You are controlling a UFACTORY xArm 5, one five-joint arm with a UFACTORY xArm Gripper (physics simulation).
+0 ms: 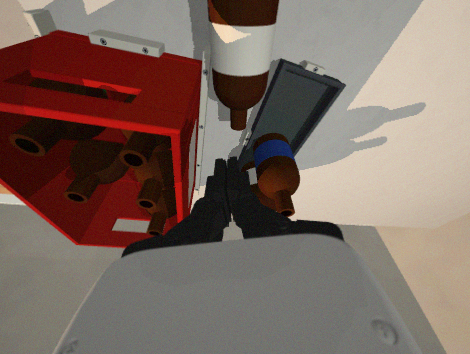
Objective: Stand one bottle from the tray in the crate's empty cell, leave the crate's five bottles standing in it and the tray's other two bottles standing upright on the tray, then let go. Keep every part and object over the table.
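Places are measured from the arm's base along level axes (x ahead, y left, z up), in millimetres.
Where they show: gripper, between the fingertips: (pixel 229 172).
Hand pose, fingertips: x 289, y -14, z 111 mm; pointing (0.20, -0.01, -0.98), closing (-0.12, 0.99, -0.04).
Observation:
After its pixels a point has its place.
My gripper (pixel 229 172) {x 289, y -14, z 111 mm} is shut and empty, between the red crate (pixel 155 107) {x 259, y -77, z 60 mm} on the left and the dark tray (pixel 295 100) {x 321, y 95, z -81 mm} on the right. Several brown bottle necks show inside the crate; its empty cell cannot be made out. A blue-labelled brown bottle (pixel 275 152) {x 384, y 62, z -23 mm} is at the tray's near end, just right of the fingers. Another bottle (pixel 252 176) {x 458, y 28, z -35 mm} with a pale label is mostly hidden behind it and the fingers. A large white-labelled brown bottle (pixel 242 50) {x 235, y 1, z -12 mm} is beyond the fingertips, between crate and tray, cut off by the top edge; whether it stands is unclear.
A pale screwed strip (pixel 125 44) {x 236, y -139, z -56 mm} runs along the crate's far side, and another strip (pixel 201 125) {x 350, y -63, z -56 mm} along its right side. A small pale block (pixel 312 67) {x 269, y 104, z -71 mm} sits at the tray's far end. Bottle-shaped shadows fall to the right of the tray.

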